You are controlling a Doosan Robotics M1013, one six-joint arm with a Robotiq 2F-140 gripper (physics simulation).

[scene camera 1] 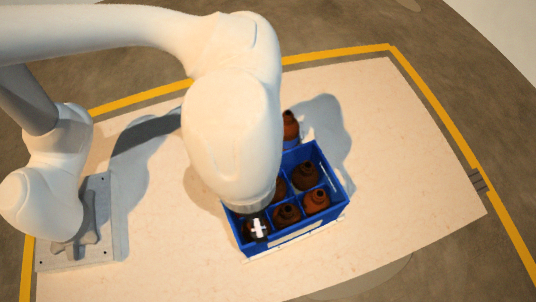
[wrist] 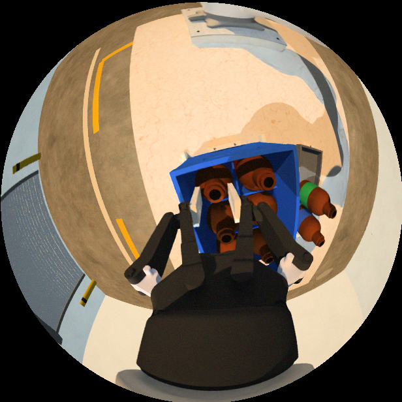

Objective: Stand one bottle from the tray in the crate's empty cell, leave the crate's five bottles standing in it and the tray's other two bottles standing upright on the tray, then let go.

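Places are measured from the arm's base along level axes (x right, y ahead, z up), in metres.
Pixels of known places: arm's base, link origin: (scene camera 1: 74, 222).
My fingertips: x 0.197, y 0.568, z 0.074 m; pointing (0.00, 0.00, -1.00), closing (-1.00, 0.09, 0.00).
For each thing: its middle in the pictures, then the offset to it from my fingertips. "spot": a spot on its surface instead. Level surfaces: height alone.
- blue crate, surface spot: (scene camera 1: 336, 212) spot: dx +0.038, dy +0.193, dz -0.018 m
- far corner, surface spot: (scene camera 1: 305, 176) spot: dx -0.078, dy +0.156, dz -0.006 m
- blue-banded bottle, body centre: (scene camera 1: 287, 129) dx -0.261, dy +0.181, dz -0.055 m
- pale table top, surface height: dz -0.138 m
The blue crate (scene camera 1: 336, 212) (wrist: 288, 167) holds brown bottles standing in its cells. My gripper (wrist: 214, 193) is open, its pale fingertips apart on either side of the neck of one bottle (wrist: 214, 181) in the corner cell, with nothing gripped. Other crate bottles include one beside it (scene camera 1: 286, 215) (wrist: 221, 217), one at the far corner (scene camera 1: 305, 176) and one across the divider (wrist: 254, 172). The grey tray (wrist: 309, 162) stands against the crate's side. A green-banded bottle (wrist: 319, 199) and a blue-banded bottle (scene camera 1: 290, 129) (wrist: 311, 228) stand upright there; their bases are partly hidden.
The arm (scene camera 1: 230, 120) hangs over the crate's near-left side and hides part of it and the tray in the scene view. The robot's base plate (scene camera 1: 104, 220) (wrist: 240, 37) stands at the left of the pale table top (scene camera 1: 400, 150) (wrist: 185, 90). Yellow lines mark the floor.
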